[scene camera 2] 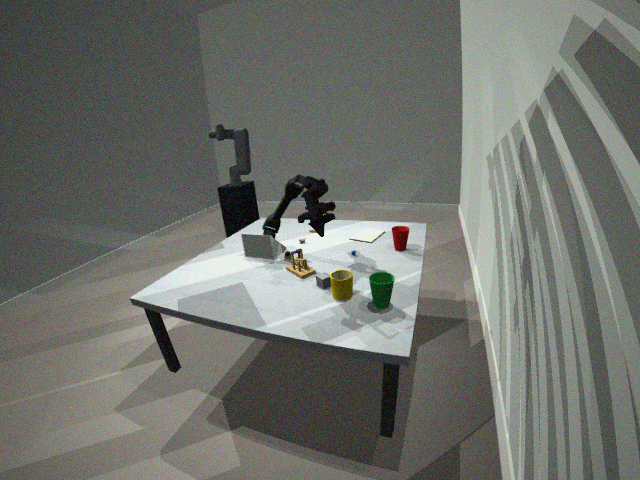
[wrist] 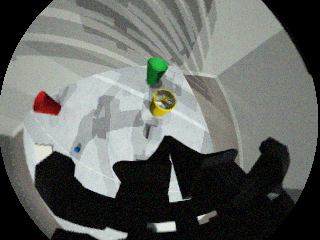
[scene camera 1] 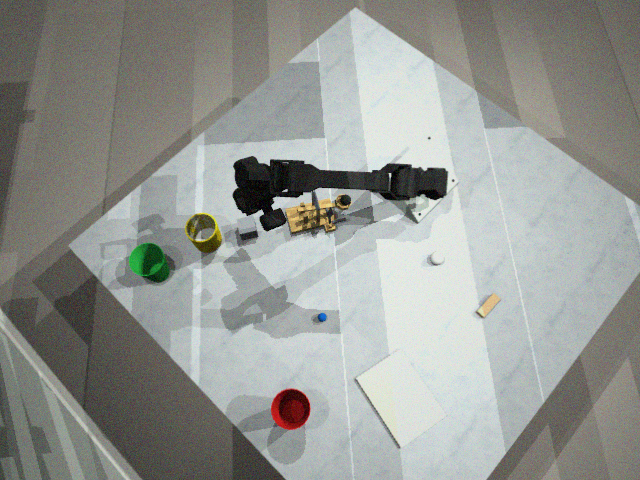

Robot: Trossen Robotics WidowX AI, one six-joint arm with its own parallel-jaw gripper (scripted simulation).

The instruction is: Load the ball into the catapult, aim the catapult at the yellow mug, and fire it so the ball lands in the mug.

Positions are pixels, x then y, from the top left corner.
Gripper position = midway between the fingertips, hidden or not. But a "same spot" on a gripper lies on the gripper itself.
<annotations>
The gripper shows in scene camera 2, in the wrist view and in scene camera 1 [245, 205]. The same spot on the gripper: [scene camera 2: 316, 223] is [wrist: 186, 180].
</annotations>
